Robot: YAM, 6 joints.
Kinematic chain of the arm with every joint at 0, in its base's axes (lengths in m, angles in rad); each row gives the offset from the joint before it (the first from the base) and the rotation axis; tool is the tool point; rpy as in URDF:
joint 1: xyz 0 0 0.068 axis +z
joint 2: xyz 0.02 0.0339 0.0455 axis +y
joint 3: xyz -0.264 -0.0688 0 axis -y
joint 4: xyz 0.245 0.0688 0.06 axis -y
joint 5: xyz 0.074 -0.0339 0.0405 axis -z
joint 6: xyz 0.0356 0 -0.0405 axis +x
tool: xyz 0 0 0 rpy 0 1.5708 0
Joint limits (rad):
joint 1: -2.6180..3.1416
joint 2: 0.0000..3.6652
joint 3: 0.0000..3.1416
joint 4: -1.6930..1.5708
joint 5: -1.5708..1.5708
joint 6: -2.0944..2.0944
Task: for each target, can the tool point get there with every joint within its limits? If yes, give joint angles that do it. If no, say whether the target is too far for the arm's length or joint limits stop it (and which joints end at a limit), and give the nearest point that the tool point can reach.
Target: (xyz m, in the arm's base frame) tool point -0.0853 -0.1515 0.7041
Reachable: yes | joints 0.9866 1.1716 2.7944 0.1183 0.3554 -1.5366
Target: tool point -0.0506 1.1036 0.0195
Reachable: no: too far | nearest point -0.0295 0.6428 0.0595 | short by 0.463 m
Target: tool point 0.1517 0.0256 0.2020
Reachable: yes | joints 0.3913 0.8059 0.3685 -0.2394 1.2872 0.5386
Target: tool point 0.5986 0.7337 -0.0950
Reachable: no: too far | nearest point 0.3986 0.4886 -0.0238 | short by 0.324 m
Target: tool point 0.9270 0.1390 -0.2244
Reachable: no: too far | nearest point 0.6006 0.0901 -0.1028 | short by 0.352 m
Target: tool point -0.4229 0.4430 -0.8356
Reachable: no: too far | nearest point -0.2733 0.2863 -0.3491 | short by 0.533 m
